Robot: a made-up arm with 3 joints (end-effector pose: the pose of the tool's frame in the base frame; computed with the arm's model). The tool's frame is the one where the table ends. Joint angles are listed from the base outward.
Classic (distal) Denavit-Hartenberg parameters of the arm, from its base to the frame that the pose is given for. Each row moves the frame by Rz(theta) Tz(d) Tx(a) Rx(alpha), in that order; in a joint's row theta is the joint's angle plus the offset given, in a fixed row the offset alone. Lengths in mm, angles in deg.
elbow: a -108.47, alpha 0, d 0, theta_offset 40.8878
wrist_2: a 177, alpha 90, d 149, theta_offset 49.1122
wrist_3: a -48, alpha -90, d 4, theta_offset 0
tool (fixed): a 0, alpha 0, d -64, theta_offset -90
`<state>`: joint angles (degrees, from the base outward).
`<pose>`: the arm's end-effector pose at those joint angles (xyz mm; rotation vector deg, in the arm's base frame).
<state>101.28 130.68 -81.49</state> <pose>167.2 -135.4 187.0 -42.81 87.85 -101.97</pose>
Working (the frame after each row of the table, in the pose's form):
after elbow: 85.7 -66.5 0.0 0.00 0.00 142.17
after wrist_2: 225.1 -175.6 149.0 86.38 -29.78 -29.78
after wrist_3: 217.0 -174.4 196.5 26.98 78.26 -31.32

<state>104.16 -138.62 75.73</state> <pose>220.8 122.9 86.7 73.29 -22.73 -29.24</pose>
Working (the frame after each row of the table, in the pose's form):
after elbow: 88.9 -62.1 0.0 0.00 0.00 145.05
after wrist_2: 189.1 83.8 149.0 82.24 43.31 43.31
after wrist_3: 185.7 71.8 102.5 36.52 -69.36 46.97

